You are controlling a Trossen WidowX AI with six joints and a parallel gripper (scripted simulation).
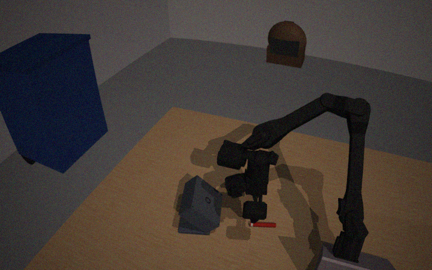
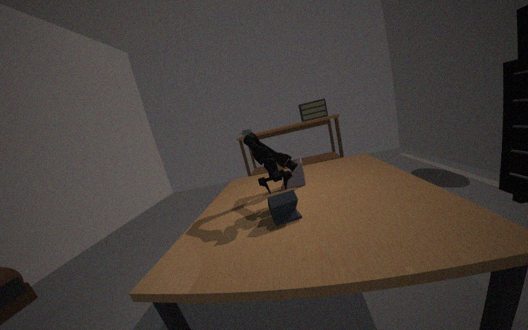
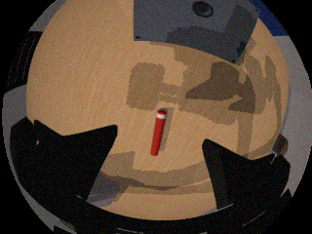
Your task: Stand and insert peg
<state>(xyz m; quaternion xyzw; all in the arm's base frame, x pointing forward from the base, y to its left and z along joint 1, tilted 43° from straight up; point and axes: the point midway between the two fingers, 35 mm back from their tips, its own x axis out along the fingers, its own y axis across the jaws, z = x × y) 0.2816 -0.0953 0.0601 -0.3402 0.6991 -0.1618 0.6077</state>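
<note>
Now: the red peg 1 cm behind my gripper tip and 6 cm below it. Also, from my gripper tip: grey sloped panel 15 cm ahead, 3 cm to the left.
</note>
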